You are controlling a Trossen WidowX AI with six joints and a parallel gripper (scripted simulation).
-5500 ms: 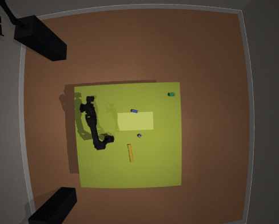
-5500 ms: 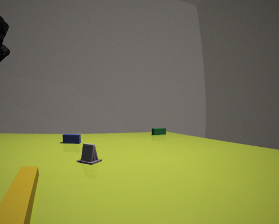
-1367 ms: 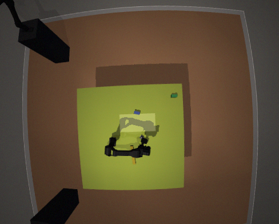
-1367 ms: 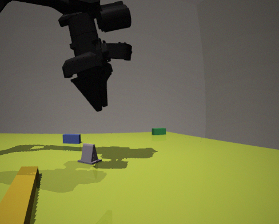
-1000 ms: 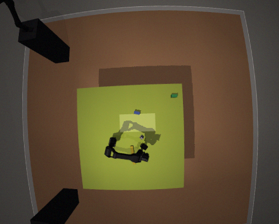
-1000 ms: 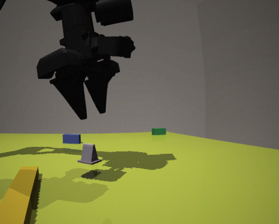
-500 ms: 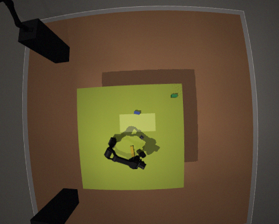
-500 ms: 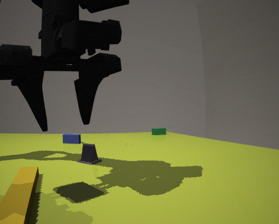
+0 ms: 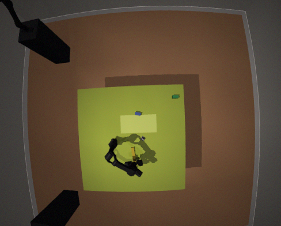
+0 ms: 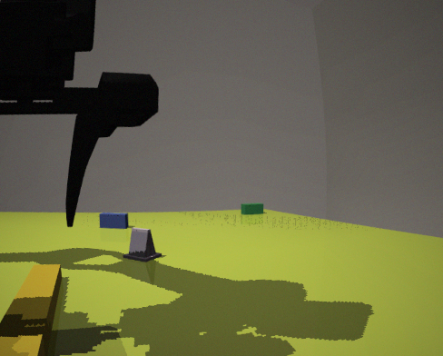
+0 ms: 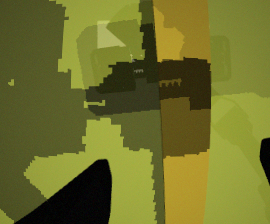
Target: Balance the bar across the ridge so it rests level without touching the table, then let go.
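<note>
Now: the yellow bar 7 cm below my gripper tip, 2 cm to the left of it and 1 cm behind it. Also, from my gripper tip: blue block 53 cm to the left, 6 cm below, 6 cm ahead; green block 71 cm to the left, 50 cm ahead, 6 cm below.
</note>
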